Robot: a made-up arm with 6 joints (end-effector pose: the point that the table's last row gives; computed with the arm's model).
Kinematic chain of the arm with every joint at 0, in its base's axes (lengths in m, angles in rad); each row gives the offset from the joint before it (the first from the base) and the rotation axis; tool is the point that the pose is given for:
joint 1: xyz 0 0 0.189 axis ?
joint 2: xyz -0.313 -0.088 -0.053 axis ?
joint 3: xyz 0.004 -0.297 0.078 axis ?
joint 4: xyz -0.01 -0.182 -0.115 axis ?
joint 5: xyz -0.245 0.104 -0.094 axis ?
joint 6: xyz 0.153 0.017 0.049 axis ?
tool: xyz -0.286 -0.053 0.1
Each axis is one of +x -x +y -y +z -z.
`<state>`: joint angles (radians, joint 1 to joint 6).
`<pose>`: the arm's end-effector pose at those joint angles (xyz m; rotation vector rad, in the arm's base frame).
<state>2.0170 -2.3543 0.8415 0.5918 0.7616 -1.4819</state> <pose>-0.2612 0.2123 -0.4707 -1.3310 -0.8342 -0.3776</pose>
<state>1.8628 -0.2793 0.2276 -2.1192 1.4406 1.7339</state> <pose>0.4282 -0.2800 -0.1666 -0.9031 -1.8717 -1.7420</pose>
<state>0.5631 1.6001 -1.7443 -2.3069 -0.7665 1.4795</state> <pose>-0.3670 0.1990 -0.2504 1.4962 -0.1984 -1.5136</pose>
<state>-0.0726 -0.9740 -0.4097 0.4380 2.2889 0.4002</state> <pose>-0.4155 -0.1407 0.5633 -0.4631 1.3136 1.5793</pose>
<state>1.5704 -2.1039 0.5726 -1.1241 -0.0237 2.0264</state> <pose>-0.2680 0.2711 -0.1445 -0.9509 0.1664 -1.7580</pose>
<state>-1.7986 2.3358 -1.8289 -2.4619 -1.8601 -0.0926</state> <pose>-0.1747 0.3866 0.5213 -2.6315 -0.2653 -1.6051</pose>
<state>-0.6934 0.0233 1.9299 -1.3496 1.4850 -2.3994</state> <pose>-0.6782 -0.2157 0.3095 -1.8317 0.7745 0.2805</pose>
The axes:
joint 1: -y
joint 2: +x
joint 3: +z
joint 4: +y
joint 5: +z
joint 6: +y

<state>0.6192 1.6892 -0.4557 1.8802 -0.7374 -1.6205</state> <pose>-0.2660 -0.3229 -0.4906 0.9076 -0.0594 0.4015</pose>
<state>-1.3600 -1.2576 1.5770 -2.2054 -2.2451 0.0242</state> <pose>0.0316 -0.3800 0.5596 0.3666 1.5497 -1.1787</pose>
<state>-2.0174 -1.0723 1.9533 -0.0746 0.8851 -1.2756</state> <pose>0.2158 -0.6080 0.2124 -2.6540 -1.5143 0.0149</pose>
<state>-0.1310 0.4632 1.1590 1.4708 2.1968 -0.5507</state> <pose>-0.2274 -0.5611 0.0212 -1.7258 -1.2689 -2.1102</pose>
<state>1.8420 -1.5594 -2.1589 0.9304 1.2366 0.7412</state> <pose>-0.1225 0.1709 -0.2607 0.3864 -1.7127 -0.7085</pose>
